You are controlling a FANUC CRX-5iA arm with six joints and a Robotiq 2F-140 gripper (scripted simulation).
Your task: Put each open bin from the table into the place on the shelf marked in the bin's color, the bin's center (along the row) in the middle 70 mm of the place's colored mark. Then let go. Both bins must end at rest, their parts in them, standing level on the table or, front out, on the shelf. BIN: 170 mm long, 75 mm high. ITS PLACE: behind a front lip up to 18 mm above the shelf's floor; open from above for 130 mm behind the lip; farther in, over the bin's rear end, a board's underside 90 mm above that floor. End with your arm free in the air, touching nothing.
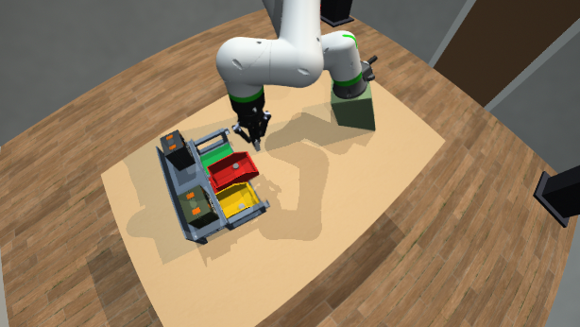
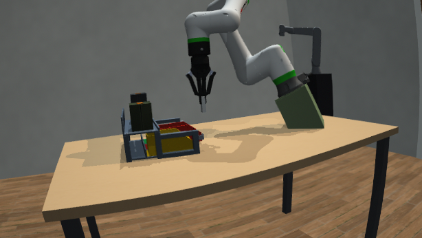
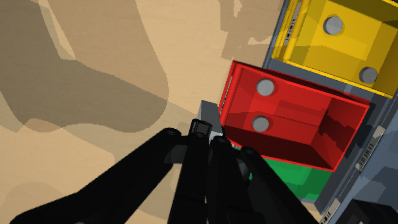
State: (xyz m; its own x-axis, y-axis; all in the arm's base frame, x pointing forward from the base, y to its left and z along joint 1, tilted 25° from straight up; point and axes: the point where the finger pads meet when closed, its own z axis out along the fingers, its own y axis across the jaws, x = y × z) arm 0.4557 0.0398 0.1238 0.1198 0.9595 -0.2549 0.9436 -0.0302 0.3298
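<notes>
Now: the red bin 110 mm ahead of my hand, 10 mm to the right of it and 110 mm below it. Also, from my hand: yellow bin: 180 mm ahead, 100 mm to the left, 110 mm below.
</notes>
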